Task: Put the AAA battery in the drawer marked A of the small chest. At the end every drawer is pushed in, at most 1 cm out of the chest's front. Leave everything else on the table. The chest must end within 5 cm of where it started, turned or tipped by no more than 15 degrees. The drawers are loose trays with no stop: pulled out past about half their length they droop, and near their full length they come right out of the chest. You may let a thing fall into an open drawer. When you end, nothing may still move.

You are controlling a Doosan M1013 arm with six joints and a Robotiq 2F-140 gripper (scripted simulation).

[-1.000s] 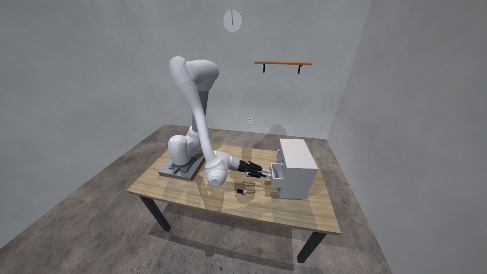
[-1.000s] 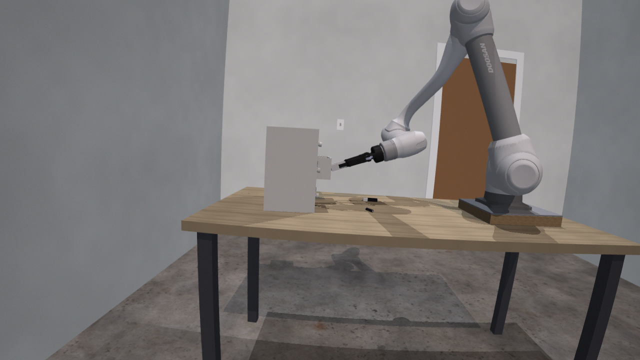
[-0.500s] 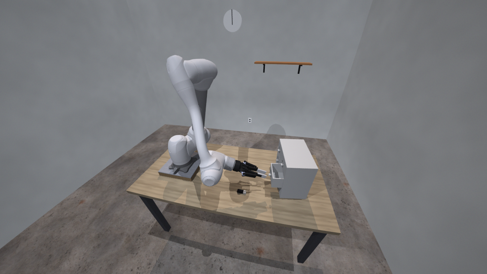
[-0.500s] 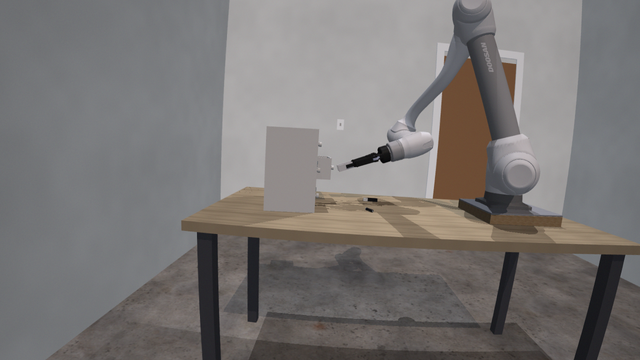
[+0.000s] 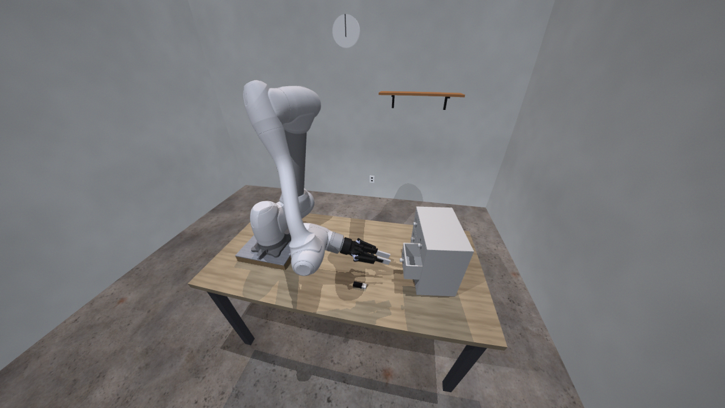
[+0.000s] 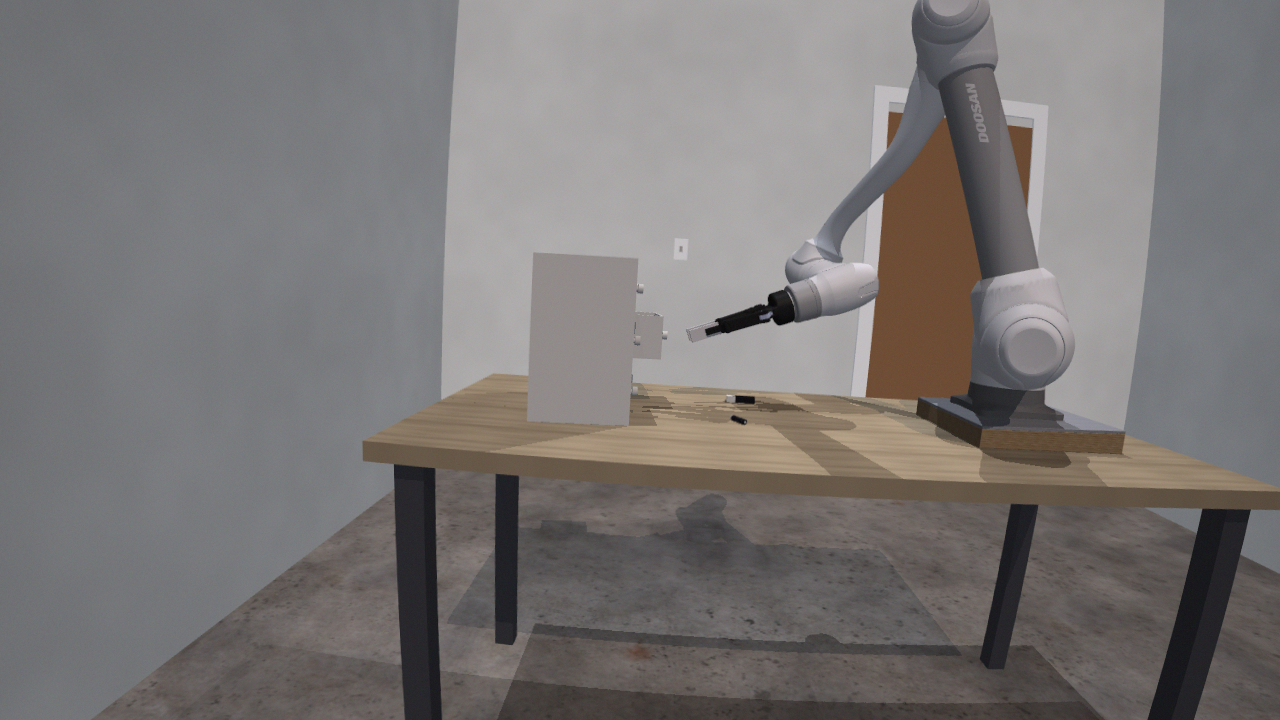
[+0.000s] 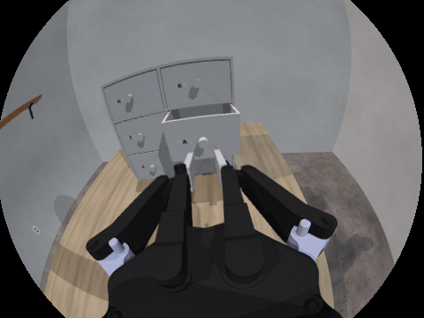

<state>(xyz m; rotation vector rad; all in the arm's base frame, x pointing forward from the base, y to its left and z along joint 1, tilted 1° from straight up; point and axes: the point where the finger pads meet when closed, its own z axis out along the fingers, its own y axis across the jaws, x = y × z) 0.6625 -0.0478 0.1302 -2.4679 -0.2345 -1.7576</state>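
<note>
My gripper is now 160 mm above the AAA battery, 150 mm to the right of it and 80 mm past it. The rest, counted from my hand: drawer 180 mm ahead, 30 mm to the left, 30 mm below; then white block 160 mm below, 90 mm behind, 70 mm to the right.
</note>
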